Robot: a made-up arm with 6 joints. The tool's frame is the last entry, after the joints.
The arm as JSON. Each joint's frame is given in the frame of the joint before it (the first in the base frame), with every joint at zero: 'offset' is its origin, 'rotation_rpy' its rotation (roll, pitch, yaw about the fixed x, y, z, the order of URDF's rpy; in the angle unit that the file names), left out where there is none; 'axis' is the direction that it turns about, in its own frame. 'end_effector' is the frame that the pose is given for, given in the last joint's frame.
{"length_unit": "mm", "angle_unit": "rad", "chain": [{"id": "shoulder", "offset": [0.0, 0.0, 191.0], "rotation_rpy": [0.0, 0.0, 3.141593], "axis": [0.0, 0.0, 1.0]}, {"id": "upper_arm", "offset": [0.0, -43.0, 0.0], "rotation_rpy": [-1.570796, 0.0, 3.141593], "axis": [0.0, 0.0, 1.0]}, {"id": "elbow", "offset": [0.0, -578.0, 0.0], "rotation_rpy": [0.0, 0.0, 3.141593], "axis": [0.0, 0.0, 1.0]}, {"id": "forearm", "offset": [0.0, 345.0, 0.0], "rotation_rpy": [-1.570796, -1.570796, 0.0], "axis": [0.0, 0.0, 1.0]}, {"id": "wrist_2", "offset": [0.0, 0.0, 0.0], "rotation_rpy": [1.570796, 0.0, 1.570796], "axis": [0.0, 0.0, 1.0]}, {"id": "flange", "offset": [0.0, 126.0, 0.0], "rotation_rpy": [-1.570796, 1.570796, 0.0], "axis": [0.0, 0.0, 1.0]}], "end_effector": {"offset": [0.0, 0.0, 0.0], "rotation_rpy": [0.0, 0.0, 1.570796]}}
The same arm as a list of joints. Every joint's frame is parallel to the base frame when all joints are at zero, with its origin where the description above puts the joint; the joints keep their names.
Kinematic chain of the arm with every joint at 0, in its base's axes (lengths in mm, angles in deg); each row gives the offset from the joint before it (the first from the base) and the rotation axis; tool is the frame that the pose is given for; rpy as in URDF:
shoulder: xyz 0 0 191 axis +z
upper_arm: xyz 0 43 0 axis +y
elbow: xyz 0 0 578 axis +y
forearm: xyz 0 0 345 axis +z
wrist_2: xyz 0 0 0 axis +y
flange: xyz 0 0 126 axis +z
tool: xyz 0 0 0 rpy 0 0 0

